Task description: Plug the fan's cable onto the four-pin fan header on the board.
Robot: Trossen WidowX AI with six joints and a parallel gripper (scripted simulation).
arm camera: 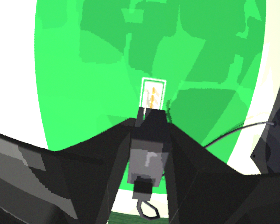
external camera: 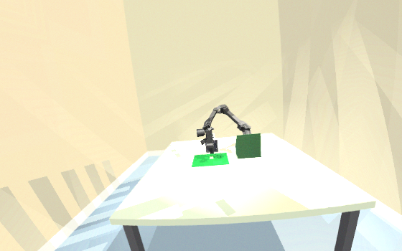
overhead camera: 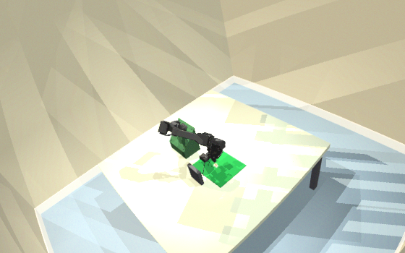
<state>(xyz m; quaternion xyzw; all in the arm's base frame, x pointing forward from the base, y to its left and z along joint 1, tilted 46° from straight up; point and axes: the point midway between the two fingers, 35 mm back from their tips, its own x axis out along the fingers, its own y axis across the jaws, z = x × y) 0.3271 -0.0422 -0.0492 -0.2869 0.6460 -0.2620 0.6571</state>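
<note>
Right now my gripper tip is 6 cm above the white four-pin header. From my gripper tip the other things lie so: dark fan plug: 1 cm behind, 1 cm above; then green circuit board: 7 cm below, 1 cm to the left, 1 cm ahead; then dark fan: 16 cm to the right.
</note>
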